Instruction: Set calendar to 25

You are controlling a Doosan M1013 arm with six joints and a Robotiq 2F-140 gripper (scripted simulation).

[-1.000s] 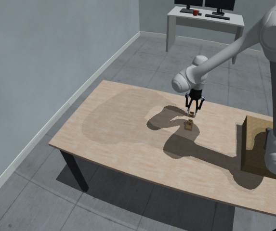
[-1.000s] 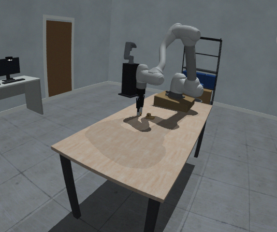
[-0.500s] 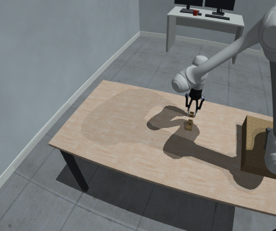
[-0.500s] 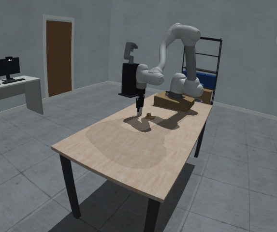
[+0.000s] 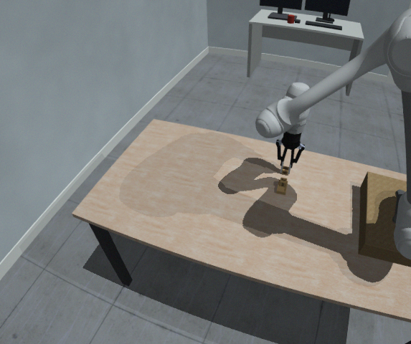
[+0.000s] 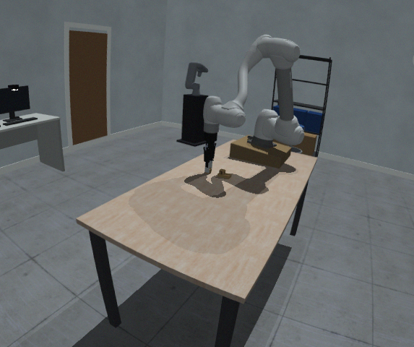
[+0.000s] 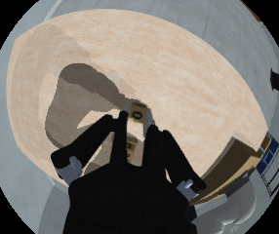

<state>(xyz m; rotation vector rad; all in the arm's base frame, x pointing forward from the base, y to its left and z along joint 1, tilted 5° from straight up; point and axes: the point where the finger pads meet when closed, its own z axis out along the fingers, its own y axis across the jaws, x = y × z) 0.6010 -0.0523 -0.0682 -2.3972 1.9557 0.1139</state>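
My gripper is now 10 cm to the right of the wooden calendar tray, 3 cm above it and 2 cm past it.
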